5 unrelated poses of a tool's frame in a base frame.
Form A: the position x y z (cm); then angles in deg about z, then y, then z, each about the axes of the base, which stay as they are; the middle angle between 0 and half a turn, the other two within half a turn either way.
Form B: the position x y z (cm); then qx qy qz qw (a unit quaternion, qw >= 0). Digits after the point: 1 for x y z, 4 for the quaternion.
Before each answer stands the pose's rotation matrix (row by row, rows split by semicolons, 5 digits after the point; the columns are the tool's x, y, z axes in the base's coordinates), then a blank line. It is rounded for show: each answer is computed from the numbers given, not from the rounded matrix.
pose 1, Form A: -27.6 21.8 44.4 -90.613 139.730 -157.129
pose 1, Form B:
-0.39616 0.69882 -0.59557; 0.91816 0.30639 -0.25122; 0.00692 -0.64635 -0.76301

-27.6 21.8 44.4 -0.5149 -0.7851 0.2858 0.1918
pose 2, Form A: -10.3 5.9 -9.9 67.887 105.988 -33.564
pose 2, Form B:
0.42580 0.42075 0.80104; 0.82930 0.17259 -0.53148; -0.36187 0.89061 -0.27544

-10.3 5.9 -9.9 0.6182 0.5055 0.1776 0.5751
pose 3, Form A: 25.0 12.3 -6.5 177.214 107.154 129.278
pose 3, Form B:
-0.22413 0.76409 -0.60492; 0.19727 0.64343 0.73965; 0.95439 0.04644 -0.29494

25.0 12.3 -6.5 -0.3269 -0.7353 -0.2673 0.5302
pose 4, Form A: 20.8 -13.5 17.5 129.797 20.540 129.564
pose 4, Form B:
-0.21054 0.95170 -0.22348; -0.95144 -0.14697 0.27048; 0.22458 0.26957 0.93643

20.8 -13.5 17.5 -0.0004 -0.1783 -0.7573 0.6283
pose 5, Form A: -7.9 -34.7 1.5 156.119 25.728 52.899
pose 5, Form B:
-0.81979 0.50929 0.26186; -0.41279 -0.84246 0.34623; 0.39694 0.17574 0.90086

-7.9 -34.7 1.5 -0.1745 -0.1383 -0.9438 0.2442
